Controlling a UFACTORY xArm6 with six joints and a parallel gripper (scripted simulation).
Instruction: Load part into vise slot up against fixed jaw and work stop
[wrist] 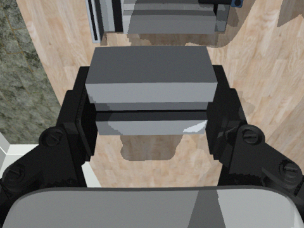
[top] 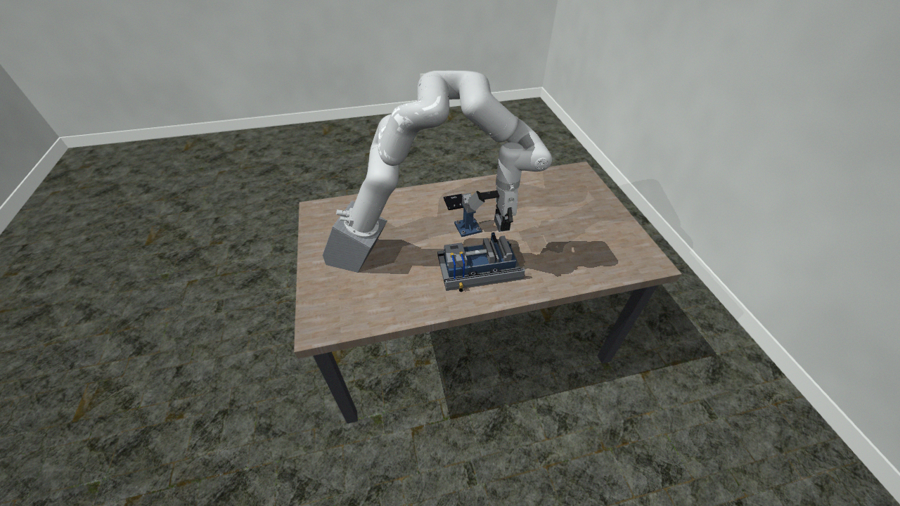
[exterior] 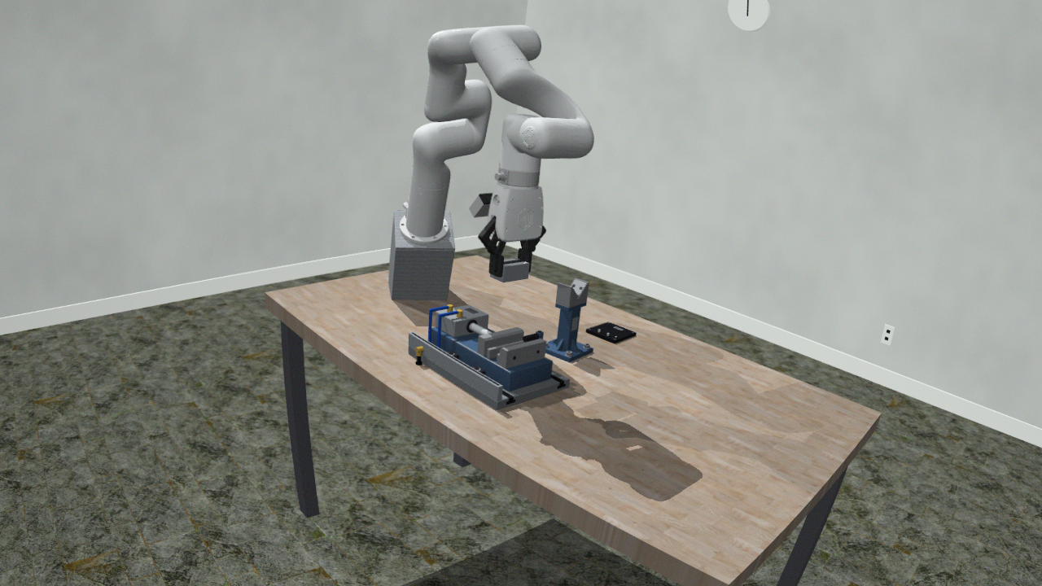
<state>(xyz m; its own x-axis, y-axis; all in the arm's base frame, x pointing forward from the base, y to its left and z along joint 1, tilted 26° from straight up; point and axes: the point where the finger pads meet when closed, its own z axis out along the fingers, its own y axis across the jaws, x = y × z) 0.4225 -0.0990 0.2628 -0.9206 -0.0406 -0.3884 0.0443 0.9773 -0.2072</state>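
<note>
The fixed jaw is 170 mm below my hand, 40 mm ahead of it and 20 mm to the left of it. Also, from my hand: dark work stop rod (160 mm below, 70 mm to the left, 10 mm ahead); grey block (right at my hand); moving jaw (170 mm below, 30 mm behind, 20 mm to the left).
</note>
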